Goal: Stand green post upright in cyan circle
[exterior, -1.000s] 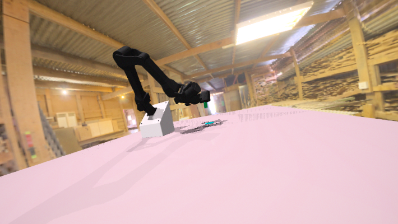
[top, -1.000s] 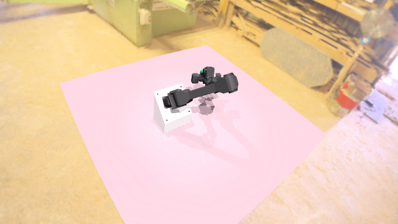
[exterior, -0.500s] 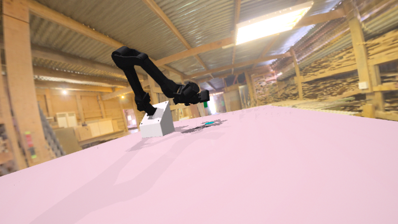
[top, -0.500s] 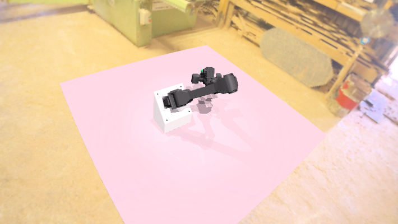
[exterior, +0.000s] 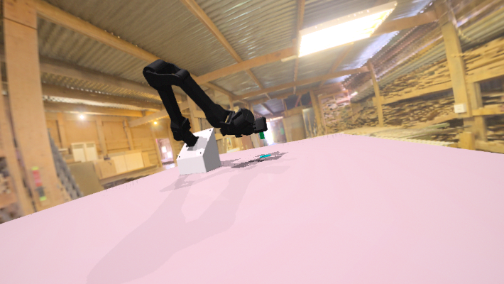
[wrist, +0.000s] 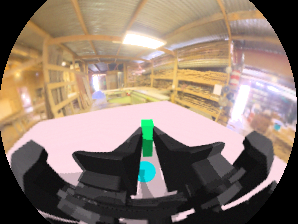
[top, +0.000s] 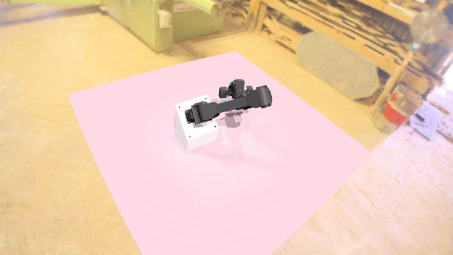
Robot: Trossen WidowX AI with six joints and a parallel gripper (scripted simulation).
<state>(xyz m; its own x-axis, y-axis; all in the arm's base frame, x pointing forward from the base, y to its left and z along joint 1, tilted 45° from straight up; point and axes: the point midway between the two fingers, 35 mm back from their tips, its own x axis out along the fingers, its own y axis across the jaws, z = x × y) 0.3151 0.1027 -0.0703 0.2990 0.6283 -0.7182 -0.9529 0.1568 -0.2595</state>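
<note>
Right now my gripper tip is 150 mm above the cyan circle and 10 mm past it. Round my gripper tip: green post: 20 mm below.
</note>
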